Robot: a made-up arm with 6 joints.
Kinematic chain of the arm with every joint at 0, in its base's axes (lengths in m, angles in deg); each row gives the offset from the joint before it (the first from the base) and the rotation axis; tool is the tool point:
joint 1: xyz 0 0 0.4 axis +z
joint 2: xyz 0.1 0 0 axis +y
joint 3: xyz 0 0 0.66 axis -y
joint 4: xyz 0 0 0.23 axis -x
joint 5: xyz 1.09 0 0 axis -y
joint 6: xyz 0.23 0 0 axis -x
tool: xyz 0 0 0
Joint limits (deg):
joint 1: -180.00..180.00
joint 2: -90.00..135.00
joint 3: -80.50..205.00
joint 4: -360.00..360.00
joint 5: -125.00..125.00
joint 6: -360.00..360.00
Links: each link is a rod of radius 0.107 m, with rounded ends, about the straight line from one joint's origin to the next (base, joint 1, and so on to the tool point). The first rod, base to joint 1, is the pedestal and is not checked.
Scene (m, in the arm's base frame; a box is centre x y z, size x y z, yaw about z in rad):
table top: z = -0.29
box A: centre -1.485 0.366 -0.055 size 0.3 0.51 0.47 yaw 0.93
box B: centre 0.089 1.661 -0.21 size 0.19 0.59 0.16 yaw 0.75
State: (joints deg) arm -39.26 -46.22 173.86 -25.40 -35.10 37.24
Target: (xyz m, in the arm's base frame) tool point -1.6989 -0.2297 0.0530
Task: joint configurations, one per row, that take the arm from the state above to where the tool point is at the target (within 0.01 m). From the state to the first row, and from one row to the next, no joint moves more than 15 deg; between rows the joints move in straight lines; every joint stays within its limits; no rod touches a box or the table.
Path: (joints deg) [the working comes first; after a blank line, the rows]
Joints at the target: 8.74 -71.07 127.31 -23.24 -20.10 37.24
Straight joint move there: touches box A.

1: -32.28 -33.95 166.48 -19.48 -25.32 30.28
2: -25.29 -21.67 159.11 -13.55 -15.55 23.33
3: -18.31 -9.40 151.73 -7.63 -5.77 16.37
4: -12.90 -21.74 146.85 -10.75 -8.64 20.55
5: -7.49 -34.07 141.96 -13.88 -11.50 24.72
6: -2.08 -46.40 137.08 -17.00 -14.37 28.89
7: 3.33 -58.74 132.19 -20.12 -17.24 33.07
8: 8.74 -71.07 127.31 -23.24 -20.10 37.24

